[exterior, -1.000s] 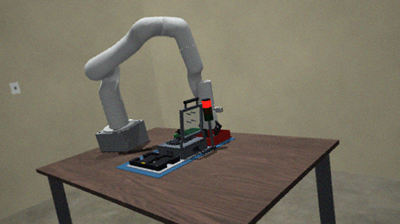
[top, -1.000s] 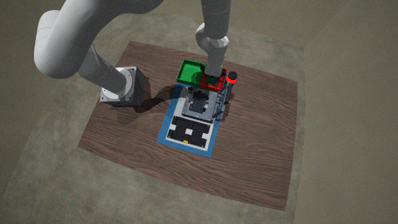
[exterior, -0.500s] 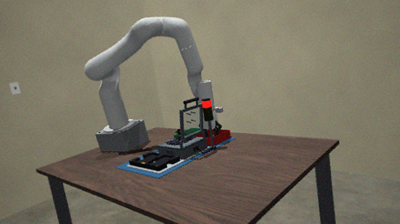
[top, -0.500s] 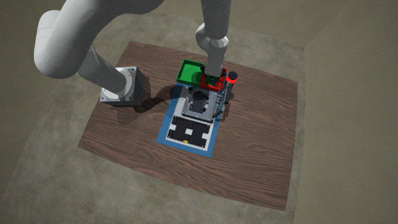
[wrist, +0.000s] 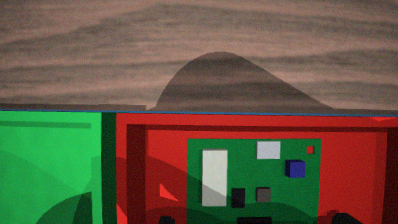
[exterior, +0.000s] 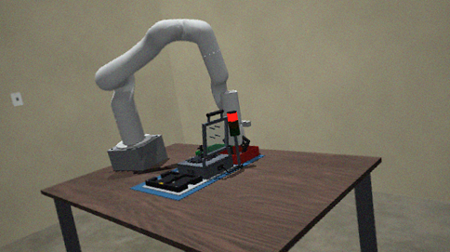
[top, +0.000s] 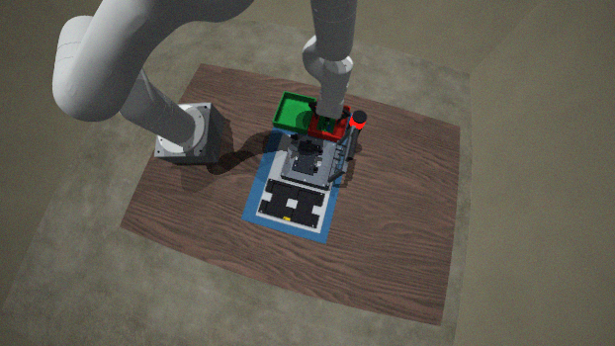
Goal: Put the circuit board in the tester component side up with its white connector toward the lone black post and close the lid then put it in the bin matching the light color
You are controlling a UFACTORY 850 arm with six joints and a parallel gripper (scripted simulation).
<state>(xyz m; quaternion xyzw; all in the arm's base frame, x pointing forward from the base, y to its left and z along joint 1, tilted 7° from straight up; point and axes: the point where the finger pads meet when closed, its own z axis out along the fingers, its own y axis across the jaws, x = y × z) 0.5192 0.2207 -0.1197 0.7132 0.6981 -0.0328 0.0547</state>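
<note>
Now: the green circuit board 1 cm below my hand. Round my hand: red bin 1 cm to the right, 1 cm below, 1 cm ahead; tester lid 21 cm to the right, 16 cm above, 8 cm ahead; green bin 14 cm behind, 1 cm to the right, 1 cm below.
</note>
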